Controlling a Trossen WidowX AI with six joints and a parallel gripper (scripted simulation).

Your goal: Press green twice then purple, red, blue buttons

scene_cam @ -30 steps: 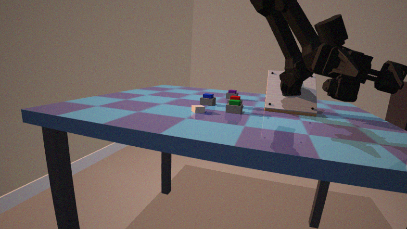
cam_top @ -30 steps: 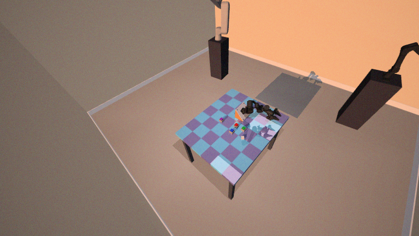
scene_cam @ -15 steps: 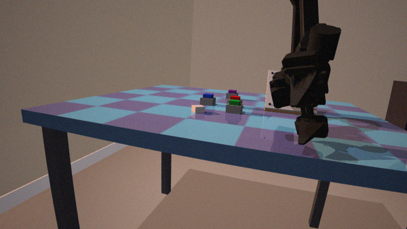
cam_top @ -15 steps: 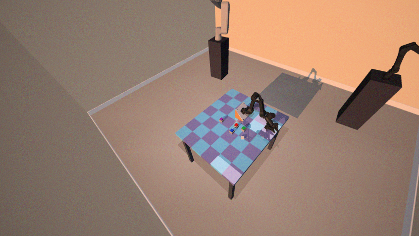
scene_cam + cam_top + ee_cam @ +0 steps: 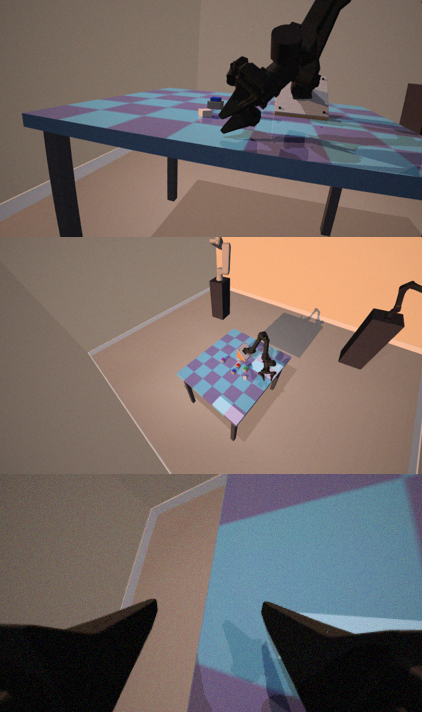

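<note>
The beige block lies 8 cm ahead of my gripper tip, 23 cm to the right of it and 3 cm below it. Also, from my gripper tip: red button: 3 cm behind, 37 cm to the right; blue button: 7 cm ahead, 37 cm to the right; green button: 3 cm behind, 28 cm to the right.
</note>
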